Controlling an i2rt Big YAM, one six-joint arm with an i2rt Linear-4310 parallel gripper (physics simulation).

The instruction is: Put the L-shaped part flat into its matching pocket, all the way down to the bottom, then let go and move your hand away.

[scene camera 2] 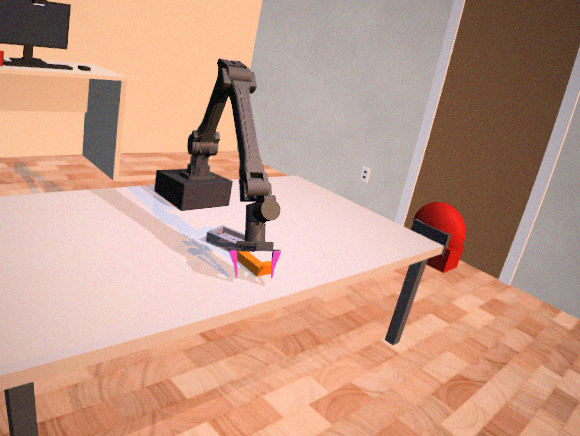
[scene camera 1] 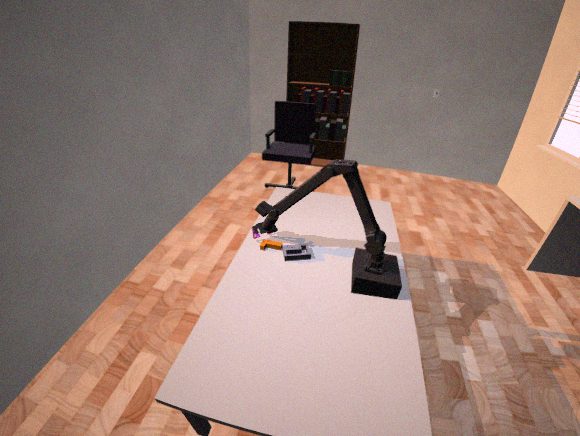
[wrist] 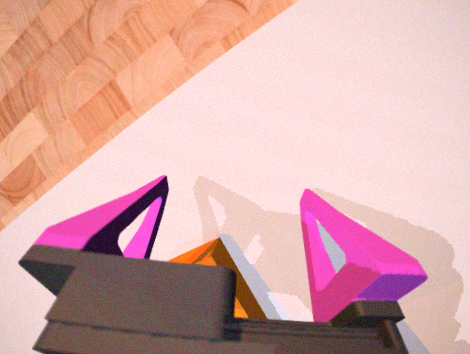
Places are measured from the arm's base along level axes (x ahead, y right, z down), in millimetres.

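Where they show: gripper, fingertip midpoint: [scene camera 2: 254, 277] [scene camera 1: 260, 235] [wrist: 235, 188]; arm's base, link origin: [scene camera 2: 197, 177] [scene camera 1: 372, 264].
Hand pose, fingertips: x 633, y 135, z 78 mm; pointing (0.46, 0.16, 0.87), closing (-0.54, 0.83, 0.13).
Note:
Each offset is from my fingertips to the top centre of the thing. Level surfaces: height alone.
The orange L-shaped part {dy -64, dx -90, dz -10 mm} [scene camera 1: 272, 244] [scene camera 2: 250, 261] [wrist: 205, 249] lies on the table close to the grey block with the pocket {dy -70, dx -237, dz -16 mm} [scene camera 1: 298, 257] [scene camera 2: 218, 238], on its side away from the arm's base. My gripper [scene camera 1: 264, 234] [scene camera 2: 254, 277] [wrist: 235, 188] is open and empty, pointing down with its magenta fingers apart. It hangs low over the part. In scene camera 2 the part shows between the two fingers. In the wrist view the gripper body hides much of the part, and the block does not show. In scene camera 2 the gripper body hides one end of the block.
The pale table {dz +20 mm} [scene camera 1: 320, 345] [scene camera 2: 125, 280] [wrist: 350, 100] has its long edge close to the part. The arm's black base box [scene camera 1: 375, 277] [scene camera 2: 192, 190] stands near the opposite edge. An office chair [scene camera 1: 290, 145] stands beyond the table's far end.

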